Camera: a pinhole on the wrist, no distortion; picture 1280 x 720 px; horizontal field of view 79.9 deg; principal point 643.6 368.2 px. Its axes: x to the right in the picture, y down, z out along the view. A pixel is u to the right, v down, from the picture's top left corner.
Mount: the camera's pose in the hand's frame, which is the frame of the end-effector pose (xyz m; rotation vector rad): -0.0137 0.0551 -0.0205 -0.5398 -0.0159 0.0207
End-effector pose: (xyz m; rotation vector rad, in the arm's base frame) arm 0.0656 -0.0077 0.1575 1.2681 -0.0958 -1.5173
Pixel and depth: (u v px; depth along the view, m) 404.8 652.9 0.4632
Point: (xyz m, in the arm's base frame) 0.1150 -0.2065 0.6682
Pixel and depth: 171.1 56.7 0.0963
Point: 0.0387 -0.0232 0.2844
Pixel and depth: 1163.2 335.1 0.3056
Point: 0.0514 -0.3633 0.2744
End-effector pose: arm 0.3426 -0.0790 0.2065 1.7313 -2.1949 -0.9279
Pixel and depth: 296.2 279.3 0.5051
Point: -0.0167 0.3411 0.0668
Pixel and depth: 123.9 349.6 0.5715
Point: -0.0409 0.5102 0.1170
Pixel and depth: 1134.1 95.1 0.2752
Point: 0.0646 -0.1188 0.0287
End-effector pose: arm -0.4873 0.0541 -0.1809 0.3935 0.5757 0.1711
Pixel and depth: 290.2 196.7 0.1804
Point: -0.4892 0.0805 0.0323
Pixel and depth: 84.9 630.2 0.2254
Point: -0.5774 0.1767 0.1063
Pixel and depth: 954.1 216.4 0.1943
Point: -0.3488 0.1310 -0.0332
